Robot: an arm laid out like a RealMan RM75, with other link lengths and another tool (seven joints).
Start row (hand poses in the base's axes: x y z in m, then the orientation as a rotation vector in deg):
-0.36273, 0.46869, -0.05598, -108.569, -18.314, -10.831
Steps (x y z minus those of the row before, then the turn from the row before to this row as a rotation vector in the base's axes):
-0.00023, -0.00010, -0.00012, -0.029, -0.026, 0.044
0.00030, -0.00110, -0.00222, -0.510, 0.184, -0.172
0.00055, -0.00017, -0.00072, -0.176, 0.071, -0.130
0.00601, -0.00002, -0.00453, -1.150, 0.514, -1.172
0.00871, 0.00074, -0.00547, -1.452, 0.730, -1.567
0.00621, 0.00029, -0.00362, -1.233, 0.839, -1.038
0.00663, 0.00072, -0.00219, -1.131, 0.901, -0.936
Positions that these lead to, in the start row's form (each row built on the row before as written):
-0.36296, 0.46859, -0.05610, -108.588, -18.377, -10.823
-0.36266, 0.46749, -0.05832, -109.132, -18.166, -10.697
-0.36211, 0.46732, -0.05904, -109.333, -18.021, -10.693
-0.35610, 0.46730, -0.06357, -110.707, -16.726, -10.837
-0.34739, 0.46804, -0.06904, -112.447, -14.935, -10.996
-0.34118, 0.46833, -0.07266, -113.876, -13.542, -10.722
-0.33455, 0.46905, -0.07485, -115.181, -12.184, -10.325

